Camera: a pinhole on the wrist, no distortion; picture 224 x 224 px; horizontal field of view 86.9 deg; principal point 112.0 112.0 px. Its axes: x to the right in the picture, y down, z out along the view. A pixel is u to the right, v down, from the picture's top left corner.
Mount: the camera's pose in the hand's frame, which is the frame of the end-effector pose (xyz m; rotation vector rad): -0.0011 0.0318 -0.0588 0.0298 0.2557 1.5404
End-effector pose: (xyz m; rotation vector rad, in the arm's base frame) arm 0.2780 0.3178 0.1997 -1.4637 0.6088 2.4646
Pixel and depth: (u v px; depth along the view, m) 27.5 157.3 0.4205
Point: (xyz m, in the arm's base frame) 0.0631 0.6896 0.4044
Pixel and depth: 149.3 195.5 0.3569
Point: 0.0395 0.2853 0.5419
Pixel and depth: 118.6 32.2 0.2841
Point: -0.0112 0.3203 0.0861
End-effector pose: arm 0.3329 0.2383 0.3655 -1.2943 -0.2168 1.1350
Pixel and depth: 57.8 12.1 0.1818
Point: 0.3665 0.4460 0.3441
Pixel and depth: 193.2 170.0 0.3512
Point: -0.0853 0.2910 0.2341
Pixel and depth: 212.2 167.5 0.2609
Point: 0.0137 0.2602 0.2169
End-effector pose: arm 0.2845 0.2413 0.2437 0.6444 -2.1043 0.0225
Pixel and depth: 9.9 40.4 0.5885
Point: -0.1407 -0.4341 0.1978
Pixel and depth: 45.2 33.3 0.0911
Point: 0.2342 0.1947 0.2843
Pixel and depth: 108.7 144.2 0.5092
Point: -0.0940 0.2255 -0.0433
